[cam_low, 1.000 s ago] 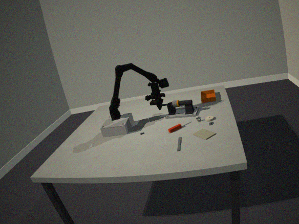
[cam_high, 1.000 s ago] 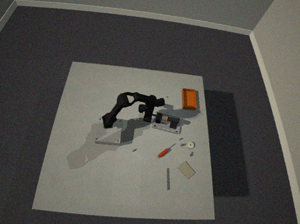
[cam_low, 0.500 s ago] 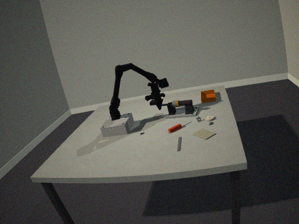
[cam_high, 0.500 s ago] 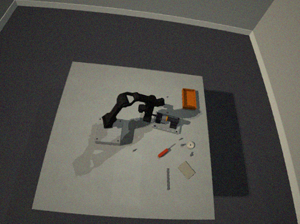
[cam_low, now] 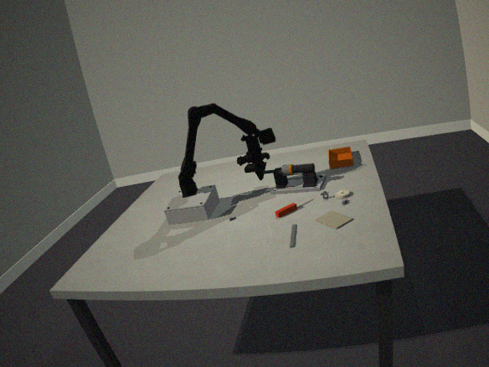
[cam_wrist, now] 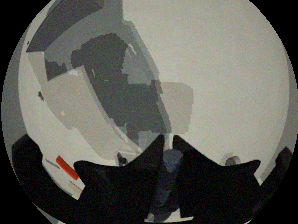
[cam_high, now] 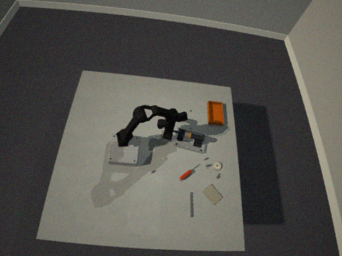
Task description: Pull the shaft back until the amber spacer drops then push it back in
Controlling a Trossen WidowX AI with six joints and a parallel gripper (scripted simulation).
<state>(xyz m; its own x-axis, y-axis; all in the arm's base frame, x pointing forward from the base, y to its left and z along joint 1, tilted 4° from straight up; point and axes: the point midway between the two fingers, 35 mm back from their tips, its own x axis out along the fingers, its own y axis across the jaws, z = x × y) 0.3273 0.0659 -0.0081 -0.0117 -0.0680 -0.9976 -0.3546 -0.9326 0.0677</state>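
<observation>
Right now the shaft is 70 mm ahead of my gripper tip, 30 mm to the right of it and 30 mm above it. Also, from my gripper tip: white disc 320 mm ahead, 280 mm to the right, 40 mm below; amber spacer 140 mm ahead, 50 mm to the right, 30 mm above; orange bin 410 mm ahead, 150 mm to the left, 40 mm below.
</observation>
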